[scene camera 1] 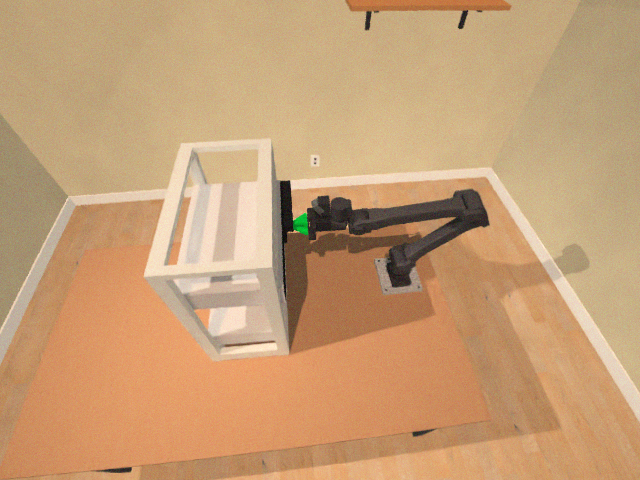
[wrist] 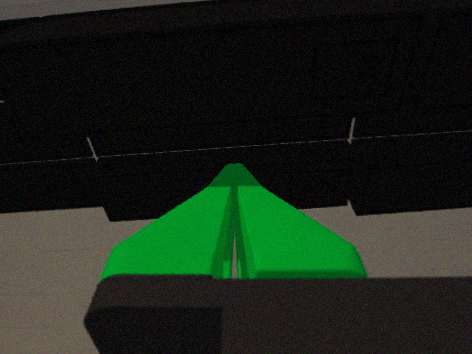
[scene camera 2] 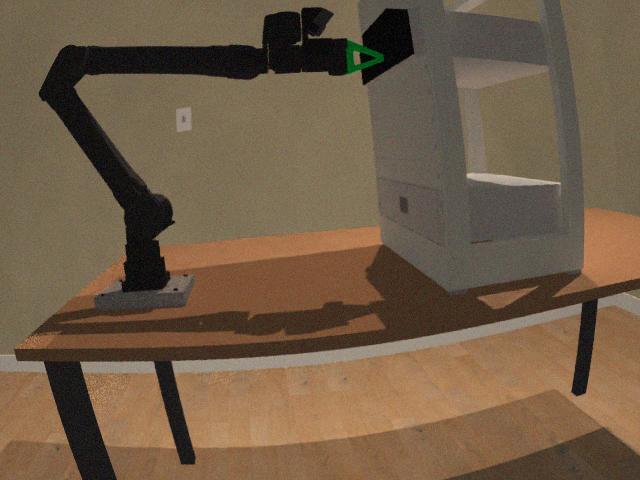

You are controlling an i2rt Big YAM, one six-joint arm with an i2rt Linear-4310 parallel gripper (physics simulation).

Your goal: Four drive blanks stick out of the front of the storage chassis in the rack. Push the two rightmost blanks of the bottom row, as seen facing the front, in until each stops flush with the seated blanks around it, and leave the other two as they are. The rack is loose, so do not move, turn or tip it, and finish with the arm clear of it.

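Where they show: gripper, between the fingertips: (wrist: 234,176) (scene camera 2: 383,57); arm's base, origin of its link: (scene camera 1: 398,274) (scene camera 2: 147,285).
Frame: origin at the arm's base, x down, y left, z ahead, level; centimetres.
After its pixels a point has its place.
My gripper (scene camera 1: 294,224) @[x -38.9, y -2.5, z 47.7 cm] (scene camera 2: 383,57) @[x -38.9, y -2.5, z 47.7 cm] (wrist: 234,176) @[x -38.9, y -2.5, z 47.7 cm] is shut and empty, its green fingertips pointing level at the black chassis front (scene camera 1: 285,201) @[x -45.2, y -7.9, z 47.1 cm] (scene camera 2: 395,31) @[x -42.5, y -11.6, z 47.8 cm] (wrist: 225,75) @[x -44.0, y -2.5, z 45.3 cm] high on the pale rack (scene camera 1: 265,206) @[x -60.9, y 8.9, z 52.7 cm] (scene camera 2: 455,155) @[x -19.7, y -22.0, z 51.9 cm]. The tip is at a bottom-row blank (wrist: 165,180) @[x -39.0, y 0.3, z 47.8 cm], touching or very nearly touching. In the wrist view this blank's lower edge lies a little lower than that of the left neighbour (wrist: 45,185) @[x -38.3, y 6.2, z 49.2 cm] and higher than that of the right neighbour (wrist: 410,175) @[x -38.9, y -9.4, z 46.7 cm]. The faces are very dark, so depths are hard to tell. The rack stands upright.
The rack stands on the orange-brown table (scene camera 1: 361,382) @[x 1.9, y 42.3, z 26.3 cm] (scene camera 2: 258,289) @[x 1.9, y -2.8, z 21.6 cm]. The arm's grey base plate (scene camera 1: 382,276) @[x -0.1, y -0.1, z 7.3 cm] (scene camera 2: 178,294) @[x -0.1, y -9.9, z 7.6 cm] is bolted in front of it. A lower front panel (scene camera 2: 421,217) @[x -8.8, y -8.6, z 50.0 cm] with a dark square sits below the chassis. A wooden shelf (scene camera 1: 429,4) hangs on the back wall.
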